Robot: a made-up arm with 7 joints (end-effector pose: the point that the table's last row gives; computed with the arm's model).
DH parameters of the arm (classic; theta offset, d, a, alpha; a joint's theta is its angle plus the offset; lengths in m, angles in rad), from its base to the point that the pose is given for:
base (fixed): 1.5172 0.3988 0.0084 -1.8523
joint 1: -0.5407 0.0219 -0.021 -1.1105
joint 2: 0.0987 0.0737 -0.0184 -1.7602
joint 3: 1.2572 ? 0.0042 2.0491
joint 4: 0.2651 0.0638 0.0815 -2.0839
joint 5: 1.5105 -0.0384 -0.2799 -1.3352
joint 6: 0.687 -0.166 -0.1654 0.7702
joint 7: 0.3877 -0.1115 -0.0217 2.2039
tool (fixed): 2.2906 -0.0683 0 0
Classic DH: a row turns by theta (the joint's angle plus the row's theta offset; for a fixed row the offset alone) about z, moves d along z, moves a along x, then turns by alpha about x.
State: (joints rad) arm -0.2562 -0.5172 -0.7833 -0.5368 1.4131 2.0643 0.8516
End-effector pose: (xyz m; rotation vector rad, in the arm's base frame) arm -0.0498 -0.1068 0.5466 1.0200 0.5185 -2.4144
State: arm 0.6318 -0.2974 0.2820 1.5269 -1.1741 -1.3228 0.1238
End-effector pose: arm -0.4025 0.2110 0.4572 -0.8571 2.4945 1.1400
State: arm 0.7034 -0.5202 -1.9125 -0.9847 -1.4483 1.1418 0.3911
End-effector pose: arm 0.2469 -0.1704 0.0417 -0.7864 -2.4267 1.7162
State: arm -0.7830 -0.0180 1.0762 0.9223 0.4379 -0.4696 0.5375
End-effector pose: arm 0.2081 -0.2232 0.8938 2.1245 1.0330 0.3892
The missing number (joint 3, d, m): 0.0587
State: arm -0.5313 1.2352 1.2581 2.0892 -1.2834 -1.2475 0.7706
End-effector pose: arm -0.1582 -0.1148 0.7852 1.0249 1.3898 1.6411
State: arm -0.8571 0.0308 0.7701 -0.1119 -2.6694 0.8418 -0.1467
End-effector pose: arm 0.0144 0.3813 0.1828 -0.4378 -0.8986 -0.3899
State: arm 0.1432 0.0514 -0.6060 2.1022 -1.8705 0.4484 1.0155
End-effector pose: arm -0.3417 0.0707 0.5246 -1.2177 1.1494 0.9429
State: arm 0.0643 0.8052 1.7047 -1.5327 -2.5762 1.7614 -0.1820
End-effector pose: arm 0.1424 -0.1854 0.3149 1.0979 0.0065 2.6693
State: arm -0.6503 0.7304 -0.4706 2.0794 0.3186 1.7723 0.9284
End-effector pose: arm 0.0074 0.2368 -0.0304 -1.9016 -0.4779 -0.5302
